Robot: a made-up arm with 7 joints. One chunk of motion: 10 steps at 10 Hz.
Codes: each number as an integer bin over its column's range. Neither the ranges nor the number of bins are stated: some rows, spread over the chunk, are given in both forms.
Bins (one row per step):
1: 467 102 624 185 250 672 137
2: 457 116 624 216 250 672 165
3: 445 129 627 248 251 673 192
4: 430 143 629 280 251 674 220
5: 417 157 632 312 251 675 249
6: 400 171 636 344 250 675 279
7: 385 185 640 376 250 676 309
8: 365 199 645 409 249 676 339
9: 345 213 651 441 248 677 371
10: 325 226 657 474 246 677 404
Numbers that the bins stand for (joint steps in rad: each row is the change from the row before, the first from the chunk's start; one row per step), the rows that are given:
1: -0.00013 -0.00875 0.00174 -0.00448 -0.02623 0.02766 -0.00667
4: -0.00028 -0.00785 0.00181 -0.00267 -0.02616 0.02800 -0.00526
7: -0.00046 -0.00693 0.00197 -0.00085 -0.02623 0.02833 -0.00374
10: -0.00070 -0.00602 0.00221 0.00102 -0.02653 0.02849 -0.00213
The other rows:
2: -0.00017 -0.00845 0.00174 -0.00389 -0.02623 0.02766 -0.00619
3: -0.00022 -0.00816 0.00179 -0.00328 -0.02616 0.02783 -0.00573
5: -0.00033 -0.00754 0.00186 -0.00207 -0.02616 0.02816 -0.00476
6: -0.00040 -0.00723 0.00191 -0.00146 -0.02623 0.02816 -0.00425
8: -0.00054 -0.00662 0.00204 -0.00022 -0.02631 0.02833 -0.00323
9: -0.00062 -0.00631 0.00212 0.00039 -0.02638 0.02849 -0.00269

